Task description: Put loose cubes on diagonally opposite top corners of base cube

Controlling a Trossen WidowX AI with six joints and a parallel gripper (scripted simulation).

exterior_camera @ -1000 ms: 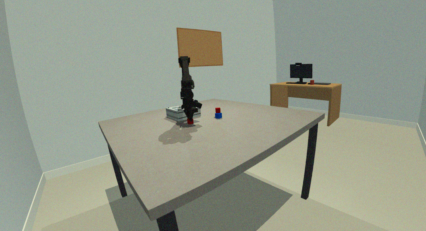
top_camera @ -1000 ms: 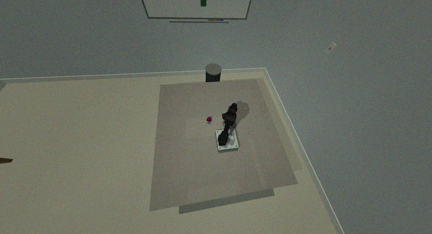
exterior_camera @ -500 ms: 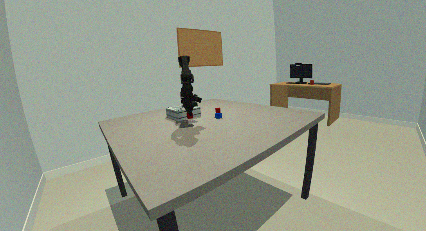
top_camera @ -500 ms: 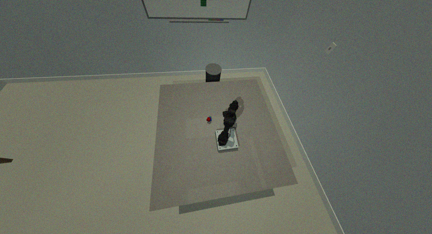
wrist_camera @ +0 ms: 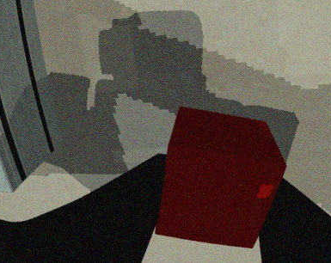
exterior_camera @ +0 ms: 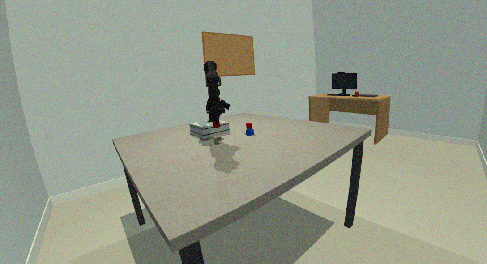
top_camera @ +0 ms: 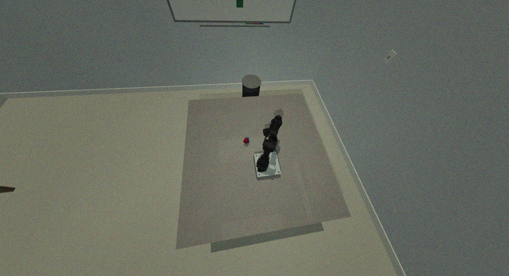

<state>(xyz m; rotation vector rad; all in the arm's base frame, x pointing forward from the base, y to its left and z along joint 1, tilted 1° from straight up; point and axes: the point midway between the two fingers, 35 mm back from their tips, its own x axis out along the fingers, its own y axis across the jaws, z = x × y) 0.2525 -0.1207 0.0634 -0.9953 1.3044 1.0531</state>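
Right now the blue cube is 40 mm ahead of my gripper tip, 210 mm to the left of it and 90 mm below it.
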